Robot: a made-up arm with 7 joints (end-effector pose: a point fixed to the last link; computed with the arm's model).
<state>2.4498 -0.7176 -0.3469 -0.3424 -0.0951 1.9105 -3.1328</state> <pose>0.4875 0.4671 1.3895 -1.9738 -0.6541 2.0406</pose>
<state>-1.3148 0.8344 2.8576 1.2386 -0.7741 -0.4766 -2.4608</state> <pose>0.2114 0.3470 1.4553 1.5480 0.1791 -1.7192</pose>
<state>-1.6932 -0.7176 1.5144 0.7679 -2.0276 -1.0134 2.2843</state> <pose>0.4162 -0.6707 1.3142 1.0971 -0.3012 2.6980</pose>
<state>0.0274 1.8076 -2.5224 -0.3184 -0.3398 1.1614 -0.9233</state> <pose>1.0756 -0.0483 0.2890 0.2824 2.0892 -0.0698</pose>
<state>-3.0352 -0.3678 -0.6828 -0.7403 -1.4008 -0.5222 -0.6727</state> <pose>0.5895 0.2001 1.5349 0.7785 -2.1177 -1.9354</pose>
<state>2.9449 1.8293 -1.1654 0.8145 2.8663 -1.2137 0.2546</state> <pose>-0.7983 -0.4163 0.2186 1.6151 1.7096 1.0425</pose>
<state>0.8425 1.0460 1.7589 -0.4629 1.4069 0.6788 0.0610</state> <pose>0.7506 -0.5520 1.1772 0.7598 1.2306 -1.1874</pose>
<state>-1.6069 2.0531 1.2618 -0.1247 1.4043 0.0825 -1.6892</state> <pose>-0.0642 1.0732 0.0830 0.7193 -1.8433 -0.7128</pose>
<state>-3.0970 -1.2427 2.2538 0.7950 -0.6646 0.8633 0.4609</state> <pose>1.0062 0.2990 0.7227 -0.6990 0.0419 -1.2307</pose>
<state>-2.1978 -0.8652 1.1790 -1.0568 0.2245 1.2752 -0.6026</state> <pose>0.4007 -0.8247 1.1342 0.9481 1.3240 -2.1930</pose>
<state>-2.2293 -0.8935 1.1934 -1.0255 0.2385 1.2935 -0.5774</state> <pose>0.4434 -0.8203 1.1166 0.8368 1.3271 -2.2165</pose>
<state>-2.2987 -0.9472 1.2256 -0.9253 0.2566 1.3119 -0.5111</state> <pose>0.5418 -0.7980 1.0909 0.5908 1.2771 -2.2565</pose>
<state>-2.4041 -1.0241 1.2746 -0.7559 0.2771 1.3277 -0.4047</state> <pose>0.6910 -0.7360 1.0510 0.2333 1.1361 -2.2649</pose>
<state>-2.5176 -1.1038 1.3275 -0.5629 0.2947 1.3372 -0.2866</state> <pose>0.8411 -0.6316 0.9995 -0.1078 0.9240 -2.1996</pose>
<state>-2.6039 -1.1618 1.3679 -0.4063 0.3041 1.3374 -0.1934</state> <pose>0.9413 -0.5261 0.9550 -0.3231 0.7299 -2.1008</pose>
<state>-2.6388 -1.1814 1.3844 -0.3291 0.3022 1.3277 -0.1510</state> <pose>0.9781 -0.4738 0.9408 -0.3914 0.6337 -2.0487</pose>
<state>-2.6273 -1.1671 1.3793 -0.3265 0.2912 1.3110 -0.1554</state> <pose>0.9691 -0.4822 0.9583 -0.3552 0.6354 -2.0646</pose>
